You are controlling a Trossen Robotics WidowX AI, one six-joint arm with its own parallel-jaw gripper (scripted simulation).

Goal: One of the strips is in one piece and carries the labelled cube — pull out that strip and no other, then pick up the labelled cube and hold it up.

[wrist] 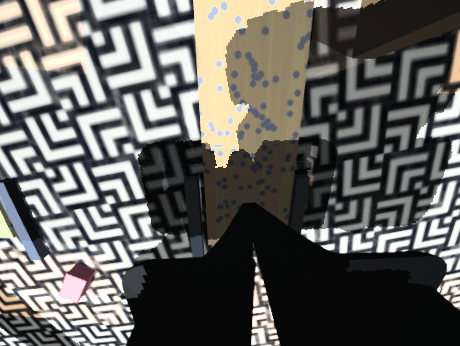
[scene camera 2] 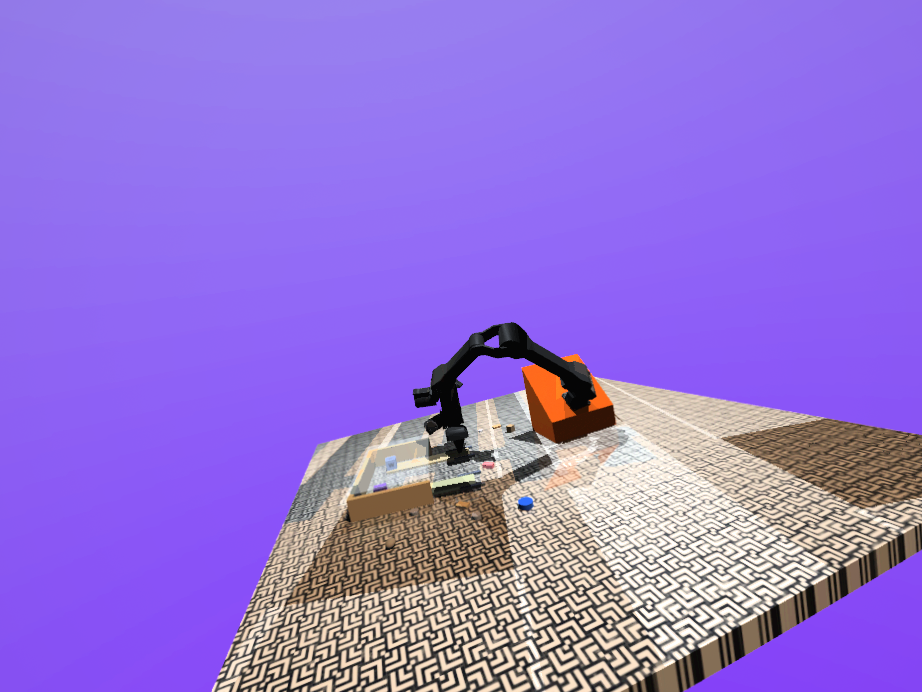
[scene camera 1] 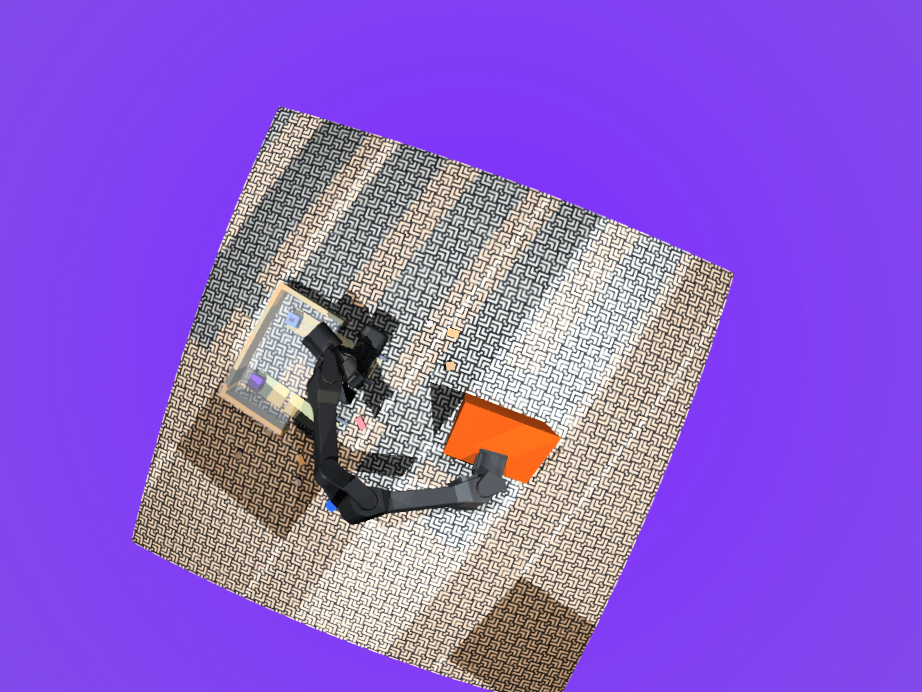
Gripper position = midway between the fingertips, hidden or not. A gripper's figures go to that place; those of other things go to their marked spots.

Labels:
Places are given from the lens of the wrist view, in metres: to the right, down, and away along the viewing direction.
my gripper (wrist: 248,209): 0.01, 0.02, 0.11
dotted strip (wrist: 251,69): 0.01, -0.05, 0.08
pink block (wrist: 77,280): -0.11, 0.08, 0.12
The marked spots on the dotted strip and the pink block are 0.19 m apart.

